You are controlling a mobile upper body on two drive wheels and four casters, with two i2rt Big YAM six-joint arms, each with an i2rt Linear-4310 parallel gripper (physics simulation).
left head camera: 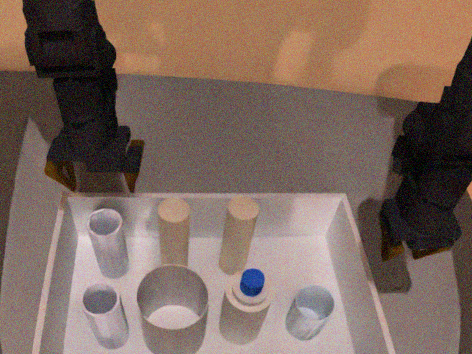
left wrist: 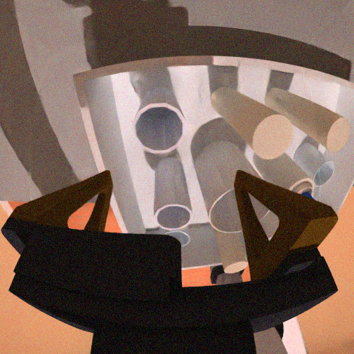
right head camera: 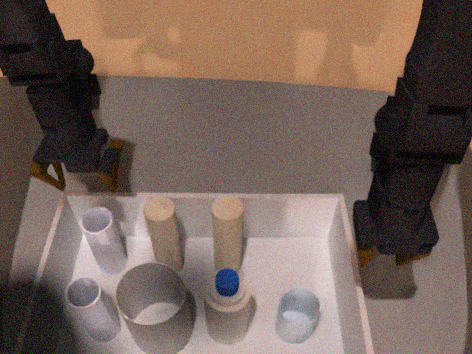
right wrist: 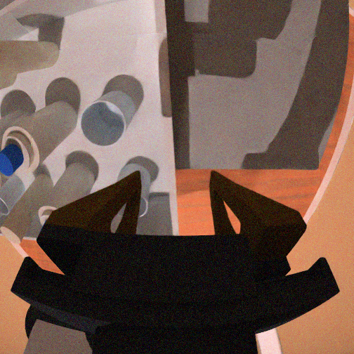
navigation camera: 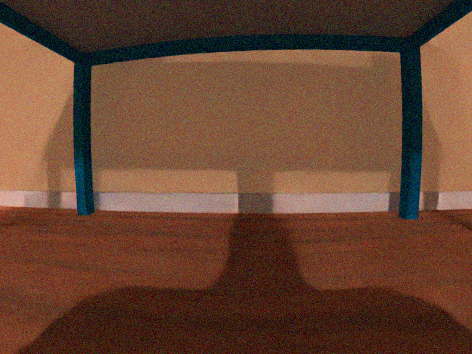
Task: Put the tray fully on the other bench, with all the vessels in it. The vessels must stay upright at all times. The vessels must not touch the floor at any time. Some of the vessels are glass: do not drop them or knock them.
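Places are measured from the left arm's base along level axes (x ahead, y left, z up), in centimetres.
Pixels of known places: left gripper, fingertip midpoint: (left head camera: 103, 189) (right head camera: 89, 189); right gripper, fingertip midpoint: (left head camera: 398, 257) (right head camera: 379, 262).
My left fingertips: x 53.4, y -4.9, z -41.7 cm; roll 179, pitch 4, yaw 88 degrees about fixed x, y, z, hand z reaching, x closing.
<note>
Ahead of a thing's pixels: the offset from my left fingertips to its top centre. Level surfaces: height alone.
The white tray {dz -10.1, dx -13.0, dy -17.5 cm} (left head camera: 225, 195) (right head camera: 280, 195) (left wrist: 200, 59) stands on a grey bench top {dz -23.1 cm} (left head camera: 250, 135). Upright in it are two pale narrow vessels {dz -8.8, dx +0.4, dy +1.0 cm} (left head camera: 111, 250) {dz -8.8, dx -14.0, dy +0.0 cm} (left head camera: 109, 320), two tan cylinders {dz -5.0, dx +0.6, dy -10.9 cm} (left head camera: 174, 237) {dz -5.0, dx +1.4, dy -22.3 cm} (left head camera: 237, 242), a wide open beaker {dz -8.2, dx -13.3, dy -11.0 cm} (left head camera: 172, 332) (right head camera: 157, 327), a blue-capped bottle {dz -5.0, dx -12.0, dy -22.8 cm} (left head camera: 242, 320) (right head camera: 227, 322) and a small clear glass {dz -13.8, dx -11.8, dy -34.8 cm} (left head camera: 310, 315) (right head camera: 298, 322) (right wrist: 102, 122). My left gripper (left head camera: 103, 189) (right head camera: 88, 187) (left wrist: 173, 177) is wide open and empty near the tray's far left corner. My right gripper (left head camera: 400, 257) (right head camera: 382, 261) (right wrist: 175, 178) is partly open, empty, beside the right wall. The tray's near end is cut off.
A tan wall (left head camera: 200, 40) (right head camera: 225, 40) rises behind the bench. In the navigation camera, the underside of a bench with blue-green legs (navigation camera: 83, 140) (navigation camera: 411, 140) stands ahead over a wooden floor {dz -99.3 cm} (navigation camera: 150, 260), with a white skirting board (navigation camera: 165, 202) along the wall behind.
</note>
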